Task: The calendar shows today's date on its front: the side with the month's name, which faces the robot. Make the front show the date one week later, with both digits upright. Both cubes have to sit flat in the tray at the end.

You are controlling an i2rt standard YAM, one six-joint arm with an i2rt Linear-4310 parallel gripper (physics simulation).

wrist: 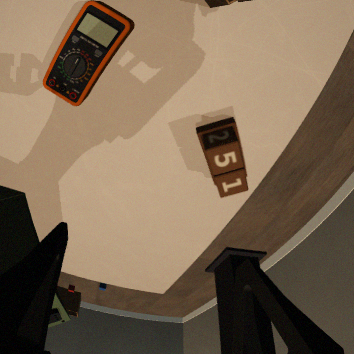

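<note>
The wooden calendar (pixel 230 172) is right of the middle of the view, near the table's curved edge. Pale digits show on its brown block faces: a shaded 2 (pixel 219 136), a brighter 5 (pixel 225 159) and a 1 (pixel 231 185), in a slanting row and turned sideways in this view. A dark rim lies at the row's upper end. The month's name does not show, and I cannot tell how the cubes sit in the tray. My gripper (pixel 159 251) is open, its two black fingers wide apart in the lower part of the view, away from the calendar.
An orange and black multimeter (pixel 89 52) lies at the upper left. Part of a dark wooden object (pixel 220 2) shows at the top edge. The table's brown wooden edge (pixel 300 145) curves down the right side. A small blue thing (pixel 102 286) and a red one (pixel 71 288) show at the lower left.
</note>
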